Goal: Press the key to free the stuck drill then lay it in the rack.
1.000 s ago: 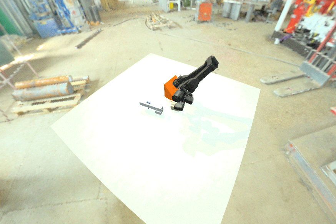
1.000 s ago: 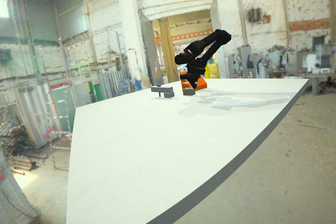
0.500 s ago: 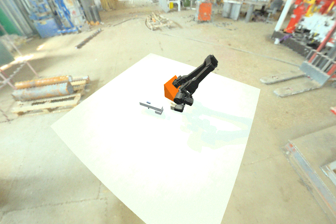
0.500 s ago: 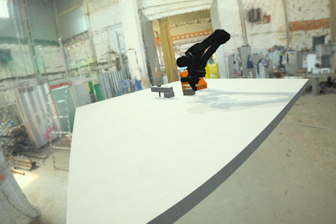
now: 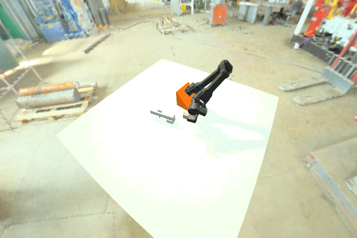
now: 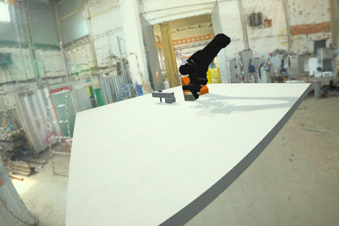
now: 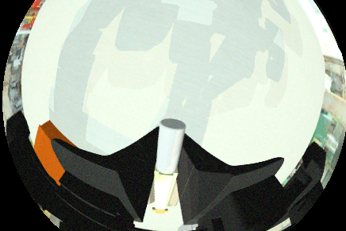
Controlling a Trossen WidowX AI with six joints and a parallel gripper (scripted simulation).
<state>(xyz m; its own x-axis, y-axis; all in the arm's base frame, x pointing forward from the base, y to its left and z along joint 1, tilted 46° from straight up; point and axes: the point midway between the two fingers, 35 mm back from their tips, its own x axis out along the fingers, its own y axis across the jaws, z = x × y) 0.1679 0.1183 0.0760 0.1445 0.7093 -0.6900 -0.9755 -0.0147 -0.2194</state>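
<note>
Now: the drill 4 cm to the right of my gripper tip and 4 cm above it. From my gripper tip the other things lie so: blue key 23 cm to the right, 11 cm ahead, 4 cm above; then grey-tan block 5 cm to the right, 1 cm ahead, 1 cm above; then grey fixture 20 cm to the right, 11 cm ahead, 4 cm above.
</note>
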